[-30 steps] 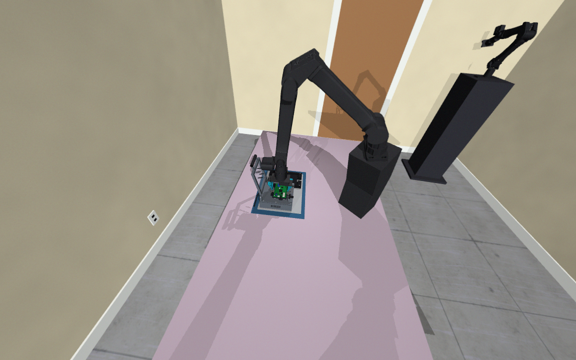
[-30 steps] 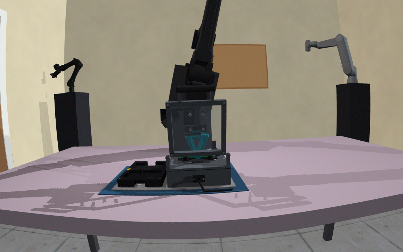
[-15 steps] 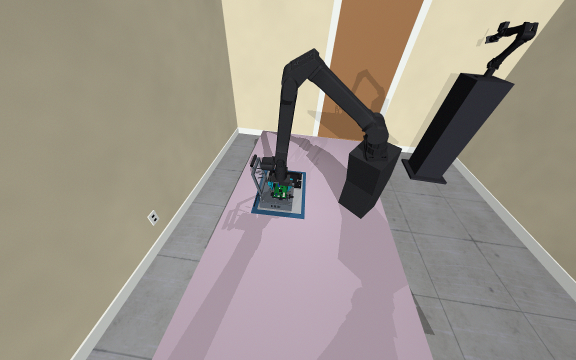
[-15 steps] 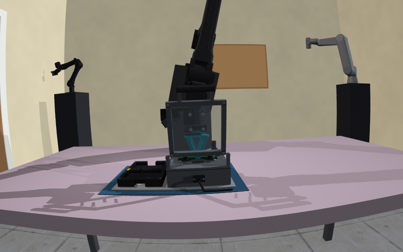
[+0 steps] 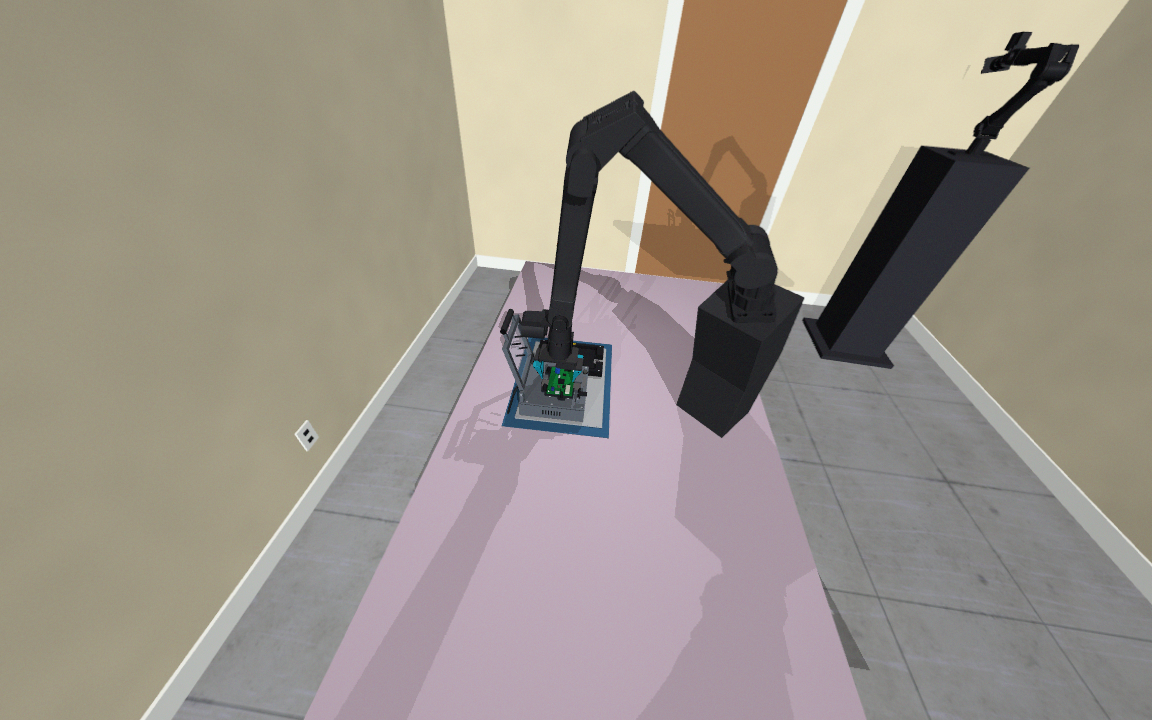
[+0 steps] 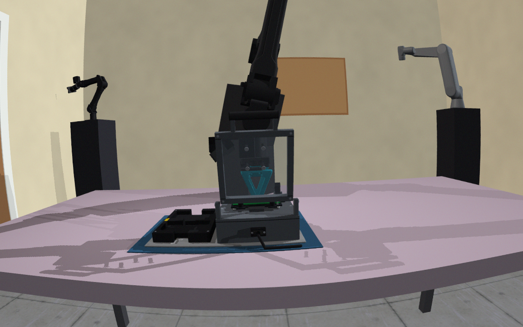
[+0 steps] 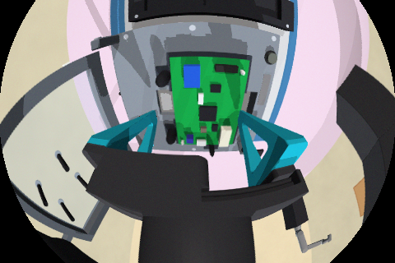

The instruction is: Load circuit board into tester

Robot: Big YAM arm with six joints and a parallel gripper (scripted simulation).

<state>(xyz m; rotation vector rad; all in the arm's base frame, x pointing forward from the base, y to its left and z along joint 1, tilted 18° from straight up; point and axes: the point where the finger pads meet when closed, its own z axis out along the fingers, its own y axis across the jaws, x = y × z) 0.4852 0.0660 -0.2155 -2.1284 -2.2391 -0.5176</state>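
Right now my hand is 1 cm past the green circuit board and 1 cm above it. The rest, counted from my hand: pin plate 1 cm behind, 2 cm below; then lid 11 cm ahead, 1 cm to the left, 9 cm above.
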